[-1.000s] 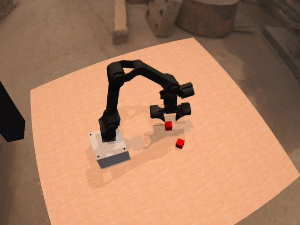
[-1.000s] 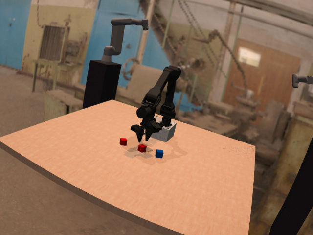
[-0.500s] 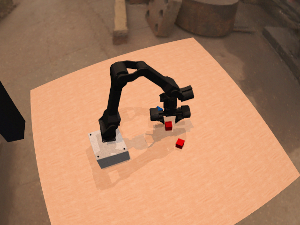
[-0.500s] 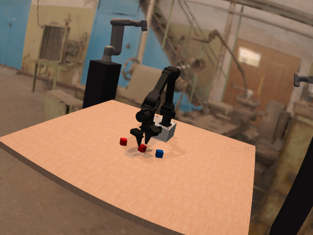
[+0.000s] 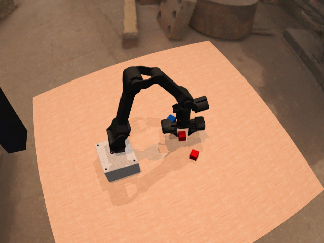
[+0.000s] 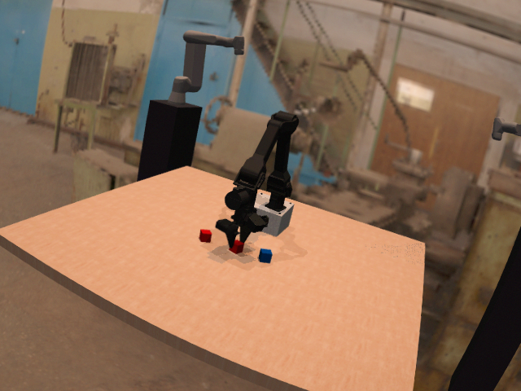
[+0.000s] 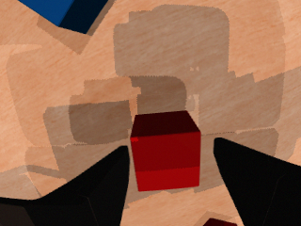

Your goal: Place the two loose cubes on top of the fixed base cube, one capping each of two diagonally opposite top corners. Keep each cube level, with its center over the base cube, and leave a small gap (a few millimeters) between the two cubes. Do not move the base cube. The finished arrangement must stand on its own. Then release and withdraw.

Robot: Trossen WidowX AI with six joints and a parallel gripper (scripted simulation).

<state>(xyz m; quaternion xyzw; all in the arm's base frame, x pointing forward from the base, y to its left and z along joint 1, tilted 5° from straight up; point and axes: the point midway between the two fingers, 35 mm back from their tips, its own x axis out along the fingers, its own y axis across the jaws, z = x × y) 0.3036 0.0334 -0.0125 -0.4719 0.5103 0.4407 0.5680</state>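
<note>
My gripper tip is now 10 cm to the right of the blue base cube and 3 cm past it.
</note>
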